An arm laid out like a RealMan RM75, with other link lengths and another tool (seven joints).
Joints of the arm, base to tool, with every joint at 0 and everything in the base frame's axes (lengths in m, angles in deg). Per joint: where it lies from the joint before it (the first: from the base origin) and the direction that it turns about. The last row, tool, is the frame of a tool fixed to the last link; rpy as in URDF.
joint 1: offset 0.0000 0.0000 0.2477 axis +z
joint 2: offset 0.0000 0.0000 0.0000 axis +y
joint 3: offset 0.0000 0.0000 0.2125 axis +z
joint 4: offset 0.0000 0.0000 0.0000 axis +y
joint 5: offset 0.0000 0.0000 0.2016 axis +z
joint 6: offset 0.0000 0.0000 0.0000 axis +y
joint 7: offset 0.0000 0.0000 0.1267 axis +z
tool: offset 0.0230 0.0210 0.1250 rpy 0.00 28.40 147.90
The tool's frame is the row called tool.
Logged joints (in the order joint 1, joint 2, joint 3, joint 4, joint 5, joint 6, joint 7), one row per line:
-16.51, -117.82, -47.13, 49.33, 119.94, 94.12, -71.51
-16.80, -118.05, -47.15, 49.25, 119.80, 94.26, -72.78
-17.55, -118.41, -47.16, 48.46, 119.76, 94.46, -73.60
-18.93, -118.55, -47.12, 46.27, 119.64, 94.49, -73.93
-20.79, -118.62, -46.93, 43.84, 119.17, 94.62, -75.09
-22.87, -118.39, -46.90, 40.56, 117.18, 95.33, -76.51
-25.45, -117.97, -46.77, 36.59, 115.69, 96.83, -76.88
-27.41, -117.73, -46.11, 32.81, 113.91, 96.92, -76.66
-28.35, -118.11, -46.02, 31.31, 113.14, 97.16, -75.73
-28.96, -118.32, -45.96, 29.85, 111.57, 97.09, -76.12
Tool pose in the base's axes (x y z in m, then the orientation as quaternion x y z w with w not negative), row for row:
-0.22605, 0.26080, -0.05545, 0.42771, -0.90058, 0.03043, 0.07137
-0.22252, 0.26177, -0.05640, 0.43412, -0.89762, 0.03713, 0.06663
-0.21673, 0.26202, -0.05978, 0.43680, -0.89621, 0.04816, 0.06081
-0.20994, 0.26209, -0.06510, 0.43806, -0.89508, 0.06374, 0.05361
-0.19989, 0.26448, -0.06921, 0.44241, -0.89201, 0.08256, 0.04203
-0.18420, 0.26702, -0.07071, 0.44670, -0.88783, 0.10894, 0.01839
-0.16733, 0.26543, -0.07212, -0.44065, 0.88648, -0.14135, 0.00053
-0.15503, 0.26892, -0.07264, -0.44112, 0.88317, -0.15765, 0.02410
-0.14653, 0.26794, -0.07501, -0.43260, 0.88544, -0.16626, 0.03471
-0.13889, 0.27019, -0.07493, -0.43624, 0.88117, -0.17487, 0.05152
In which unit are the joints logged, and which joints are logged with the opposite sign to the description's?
The joints are logged in degrees. Opposite sign: joint 3.
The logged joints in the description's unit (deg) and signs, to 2 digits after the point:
-16.51, -117.82, 47.13, 49.33, 119.94, 94.12, -71.51
-16.80, -118.05, 47.15, 49.25, 119.80, 94.26, -72.78
-17.55, -118.41, 47.16, 48.46, 119.76, 94.46, -73.60
-18.93, -118.55, 47.12, 46.27, 119.64, 94.49, -73.93
-20.79, -118.62, 46.93, 43.84, 119.17, 94.62, -75.09
-22.87, -118.39, 46.90, 40.56, 117.18, 95.33, -76.51
-25.45, -117.97, 46.77, 36.59, 115.69, 96.83, -76.88
-27.41, -117.73, 46.11, 32.81, 113.91, 96.92, -76.66
-28.35, -118.11, 46.02, 31.31, 113.14, 97.16, -75.73
-28.96, -118.32, 45.96, 29.85, 111.57, 97.09, -76.12

